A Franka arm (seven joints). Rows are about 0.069 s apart.
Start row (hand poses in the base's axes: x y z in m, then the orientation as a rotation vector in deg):
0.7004 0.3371 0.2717 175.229 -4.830 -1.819
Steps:
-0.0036 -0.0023 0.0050 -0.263 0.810 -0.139
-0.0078 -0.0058 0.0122 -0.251 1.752 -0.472
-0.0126 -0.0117 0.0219 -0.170 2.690 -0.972
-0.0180 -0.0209 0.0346 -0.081 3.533 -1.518
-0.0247 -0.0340 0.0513 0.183 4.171 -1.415
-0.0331 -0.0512 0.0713 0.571 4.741 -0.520
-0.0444 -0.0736 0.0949 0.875 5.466 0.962
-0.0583 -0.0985 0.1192 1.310 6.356 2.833
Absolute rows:
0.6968 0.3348 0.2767 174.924 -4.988 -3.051
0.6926 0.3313 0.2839 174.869 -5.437 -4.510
0.6878 0.3254 0.2936 174.863 -6.141 -5.978
0.6824 0.3162 0.3063 174.856 -6.922 -7.305
0.6757 0.3031 0.3230 175.066 -6.728 -8.294
0.6673 0.2859 0.3430 175.436 -5.327 -9.144
0.6560 0.2635 0.3666 175.703 -3.009 -10.188
0.6421 0.2386 0.3909 176.044 -0.073 -11.475

